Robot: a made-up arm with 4 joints.
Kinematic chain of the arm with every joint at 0, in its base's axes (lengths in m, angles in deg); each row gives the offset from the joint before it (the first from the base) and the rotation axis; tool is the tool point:
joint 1: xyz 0 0 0.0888 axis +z
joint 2: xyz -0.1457 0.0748 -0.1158 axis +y
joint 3: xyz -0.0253 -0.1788 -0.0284 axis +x
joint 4: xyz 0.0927 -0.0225 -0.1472 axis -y
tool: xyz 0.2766 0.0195 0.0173
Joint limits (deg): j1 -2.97..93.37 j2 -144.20..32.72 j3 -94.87..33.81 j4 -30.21..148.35
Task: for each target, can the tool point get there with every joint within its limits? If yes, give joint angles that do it. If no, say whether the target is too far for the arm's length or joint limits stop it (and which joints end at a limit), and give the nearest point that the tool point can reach.
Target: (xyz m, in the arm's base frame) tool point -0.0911 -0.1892 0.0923
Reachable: yes | joints 24.97 -43.35 11.58 85.94
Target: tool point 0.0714 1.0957 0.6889
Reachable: no: too far | nearest point 0.0992 0.2368 0.1911 | short by 0.993 m
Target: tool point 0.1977 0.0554 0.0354
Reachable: yes | joints 45.74 -22.70 5.96 19.47
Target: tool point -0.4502 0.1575 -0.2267
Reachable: no: joint limits stop it (at a limit: joint 1, joint 3, joint 4) | nearest point -0.3041 -0.0815 -0.1254 | short by 0.298 m
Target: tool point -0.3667 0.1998 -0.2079
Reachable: no: joint limits stop it (at a limit: joint 1, joint 3) | nearest point -0.2341 -0.0228 -0.0951 | short by 0.283 m
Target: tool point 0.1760 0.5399 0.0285
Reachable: no: joint limits stop it (at a limit: joint 1, joint 4) | nearest point 0.1503 0.2921 0.0083 | short by 0.250 m
